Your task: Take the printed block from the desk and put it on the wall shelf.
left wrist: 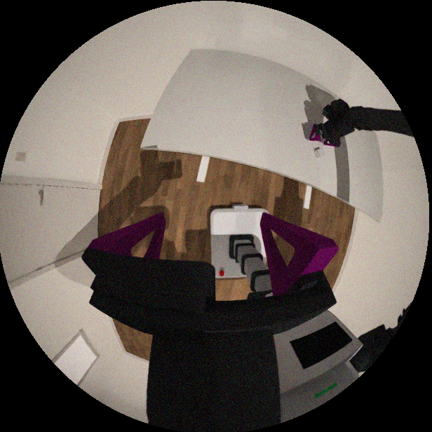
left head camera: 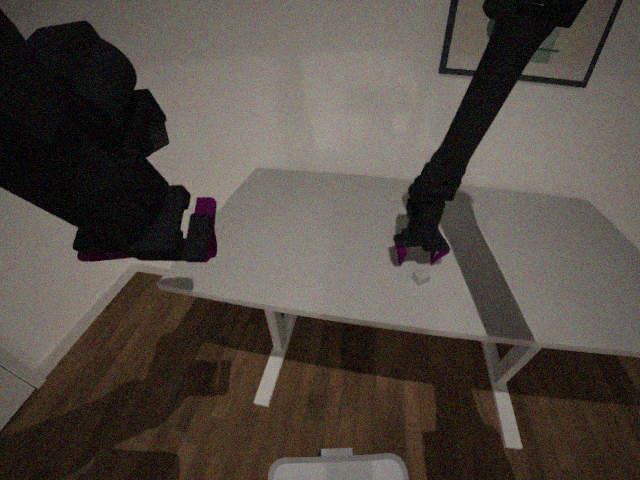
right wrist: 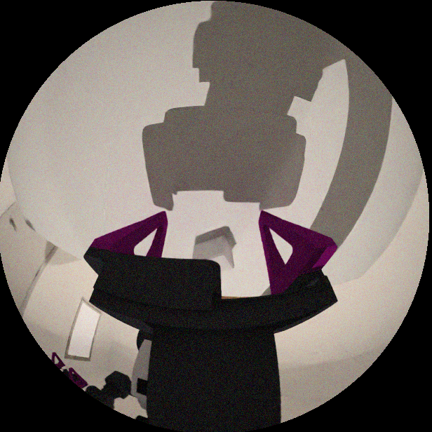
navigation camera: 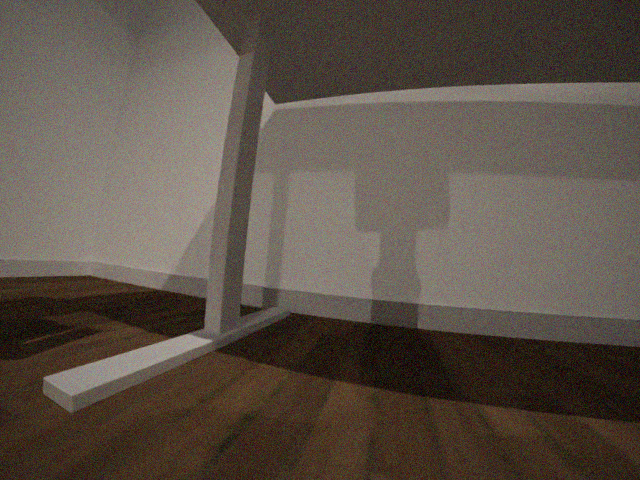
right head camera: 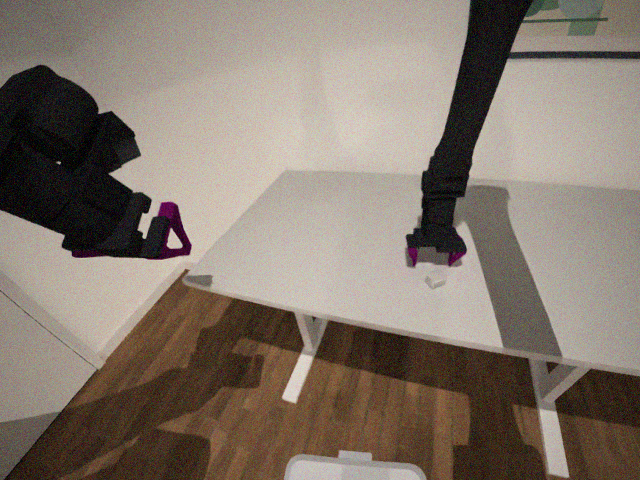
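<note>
The small white-grey block [left head camera: 421, 278] [right head camera: 435, 280] [left wrist: 319, 152] [right wrist: 214, 248] lies on the pale desk [left head camera: 310, 232] [right head camera: 320, 232] [left wrist: 225, 110] [right wrist: 65, 150]. My right gripper [left head camera: 416, 262] [right head camera: 432, 264] [right wrist: 212, 216] is open and points down low over the desk, with nothing held. In the right wrist view the block shows between its two magenta fingers, nearer the palm than the tips in the picture; the black gripper body comes close to its lower edge. My left gripper [left wrist: 212, 217] is open and empty, off the desk's left end. The wall shelf does not show in these views.
A framed picture [left head camera: 442, 51] [right head camera: 578, 54] hangs on the wall behind the desk. Desk legs [left head camera: 269, 379] [right head camera: 298, 377] [navigation camera: 227, 206] stand on the wooden floor. My white base [left head camera: 338, 467] [right head camera: 356, 468] [left wrist: 235, 222] is in front of the desk. The right arm casts a long shadow across the desk.
</note>
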